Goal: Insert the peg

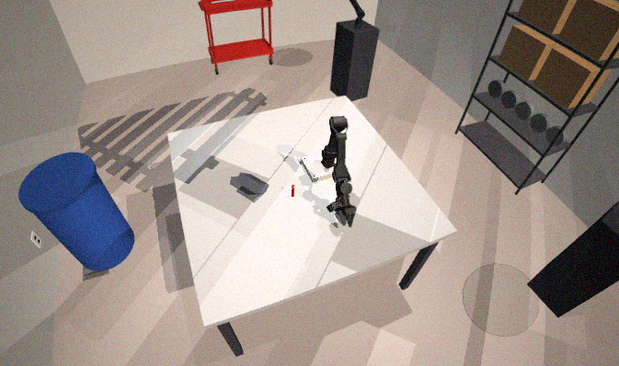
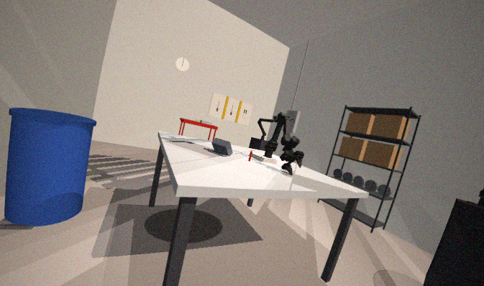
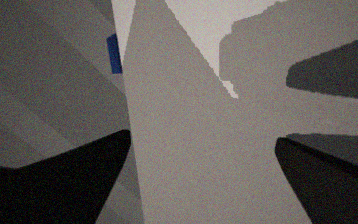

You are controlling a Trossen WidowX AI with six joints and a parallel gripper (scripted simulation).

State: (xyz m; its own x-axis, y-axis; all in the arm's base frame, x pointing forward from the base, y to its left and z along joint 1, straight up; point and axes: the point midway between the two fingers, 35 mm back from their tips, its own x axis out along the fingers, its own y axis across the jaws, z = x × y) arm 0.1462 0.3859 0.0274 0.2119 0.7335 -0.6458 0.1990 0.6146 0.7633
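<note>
Now: the red round peg 320 mm to the right of my gripper tip, 120 mm ahead of it and 20 mm above it. Round my gripper tip: grey sloped panel: 460 mm to the right, 290 mm ahead, 10 mm above.
</note>
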